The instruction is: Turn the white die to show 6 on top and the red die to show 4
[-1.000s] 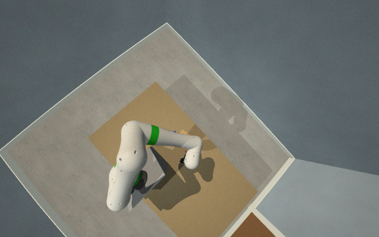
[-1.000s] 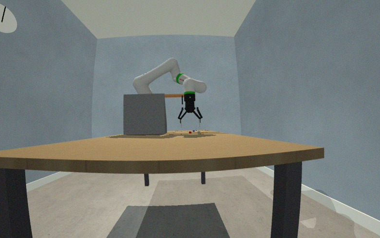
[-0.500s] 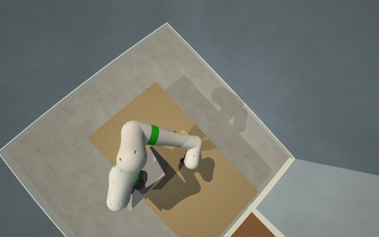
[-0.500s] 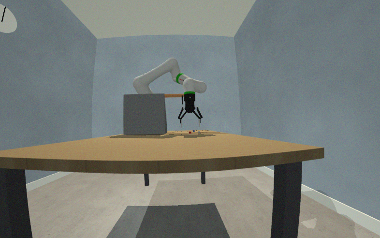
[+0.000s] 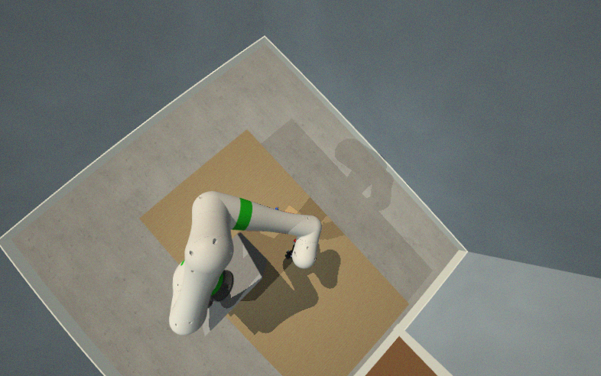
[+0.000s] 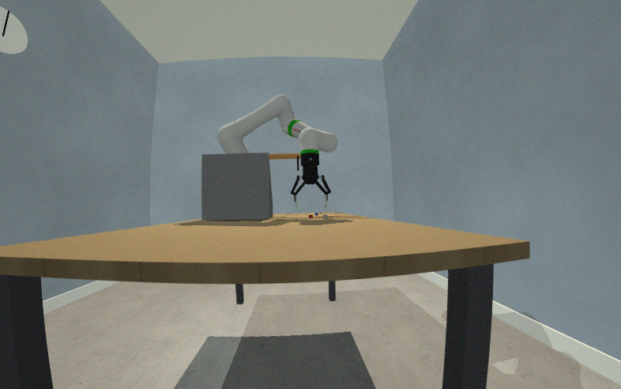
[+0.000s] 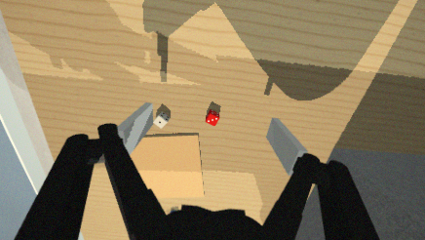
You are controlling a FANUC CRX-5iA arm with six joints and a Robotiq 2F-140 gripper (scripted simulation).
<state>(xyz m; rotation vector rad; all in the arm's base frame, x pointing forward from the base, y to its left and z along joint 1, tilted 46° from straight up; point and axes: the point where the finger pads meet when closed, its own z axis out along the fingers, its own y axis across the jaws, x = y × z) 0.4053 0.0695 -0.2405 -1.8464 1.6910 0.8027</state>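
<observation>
Now: the red die 1 cm to the left of my hand and 5 cm below it. The rest, counted from my hand: blue die (4 cm ahead, 25 cm to the left, 5 cm below); then white die (7 cm ahead, 3 cm to the left, 5 cm below); then tan mat (7 cm ahead, 13 cm to the left, 6 cm below).
</observation>
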